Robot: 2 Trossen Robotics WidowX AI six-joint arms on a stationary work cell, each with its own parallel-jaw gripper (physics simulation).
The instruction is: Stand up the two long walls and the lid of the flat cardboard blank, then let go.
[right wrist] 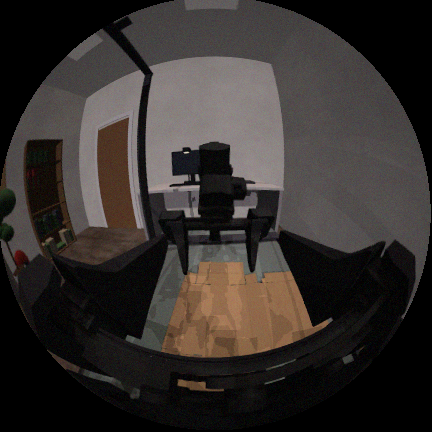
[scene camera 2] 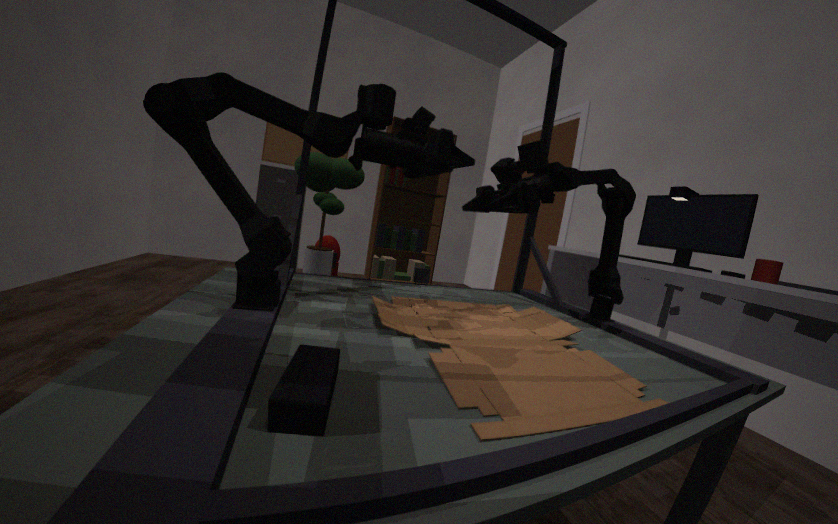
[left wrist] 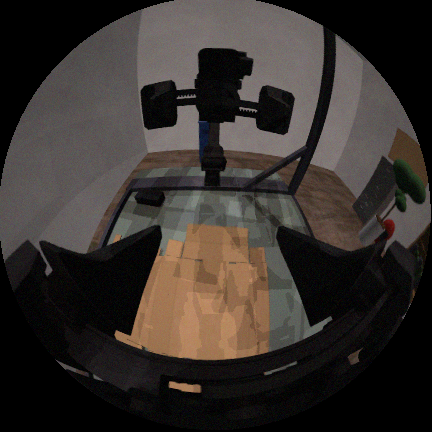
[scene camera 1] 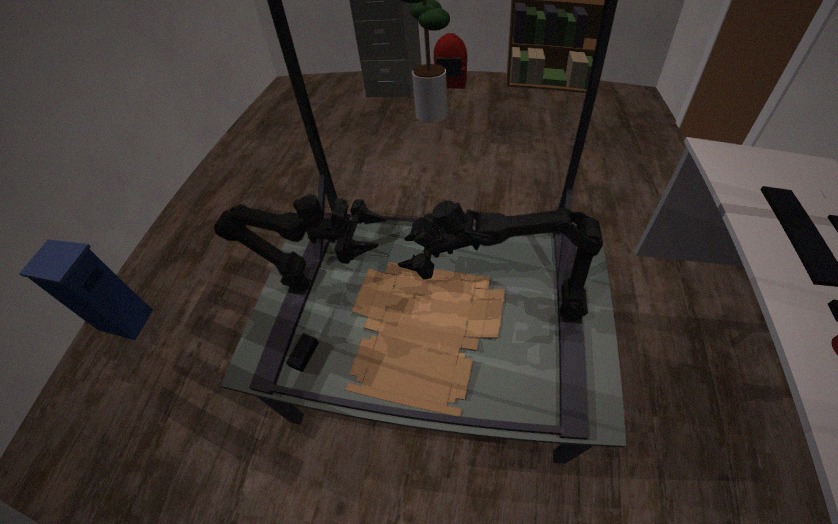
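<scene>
There's a black block resting on the table. My left gripper is open and holds nothing, and my right gripper is open too and holds nothing.
</scene>
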